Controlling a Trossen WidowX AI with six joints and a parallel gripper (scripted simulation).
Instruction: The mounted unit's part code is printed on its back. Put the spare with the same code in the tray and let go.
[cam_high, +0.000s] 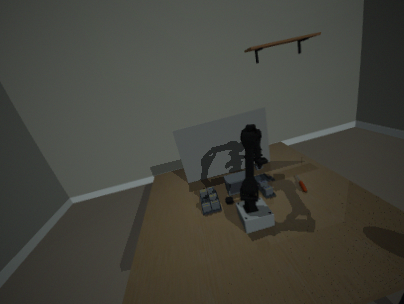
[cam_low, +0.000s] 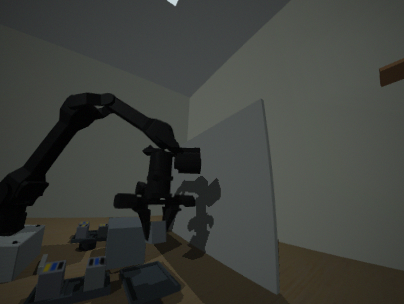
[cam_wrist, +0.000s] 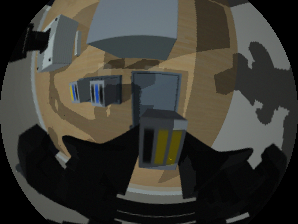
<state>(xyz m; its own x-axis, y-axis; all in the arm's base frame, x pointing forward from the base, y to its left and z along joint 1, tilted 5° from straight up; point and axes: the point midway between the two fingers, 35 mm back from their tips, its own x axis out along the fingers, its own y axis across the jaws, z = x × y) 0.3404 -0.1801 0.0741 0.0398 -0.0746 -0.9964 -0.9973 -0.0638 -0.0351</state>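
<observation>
Right now the dark tray is 1 cm behind my gripper tip and 9 cm below it. Also, from my gripper tip: grey spare: 3 cm above; then grey mounted unit: 5 cm behind, 18 cm to the left, 4 cm below; then rack: 15 cm behind, 2 cm to the left, 9 cm below.
</observation>
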